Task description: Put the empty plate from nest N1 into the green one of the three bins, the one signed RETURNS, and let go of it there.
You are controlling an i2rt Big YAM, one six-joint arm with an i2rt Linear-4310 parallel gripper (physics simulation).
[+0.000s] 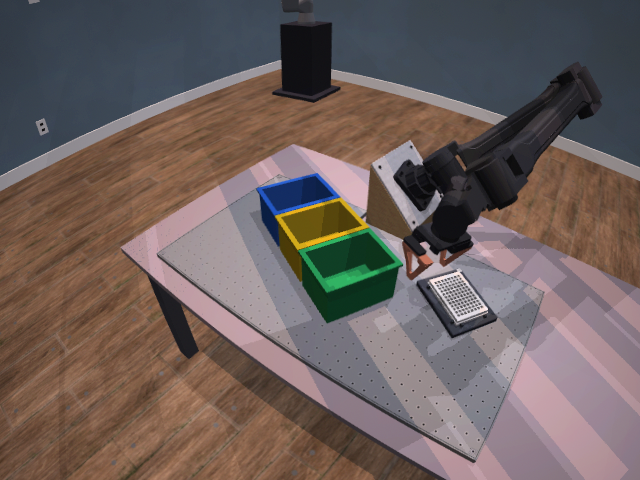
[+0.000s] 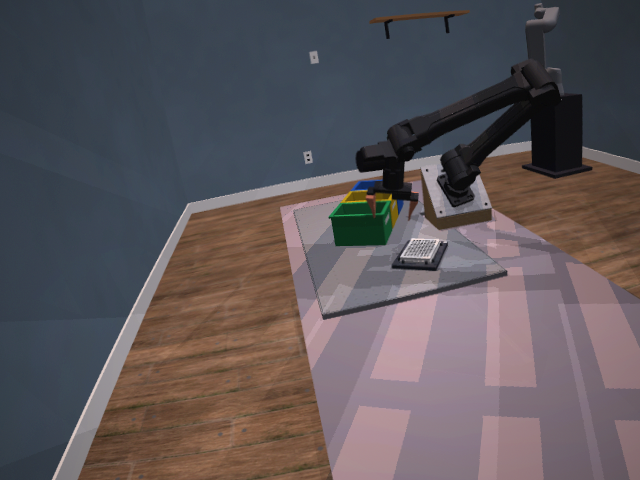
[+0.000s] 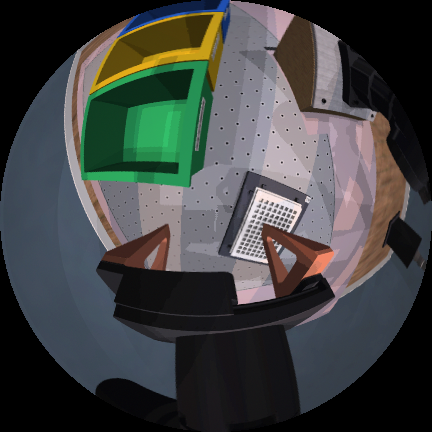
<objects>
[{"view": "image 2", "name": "my gripper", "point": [391, 218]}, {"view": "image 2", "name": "white gridded plate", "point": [418, 250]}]
</objects>
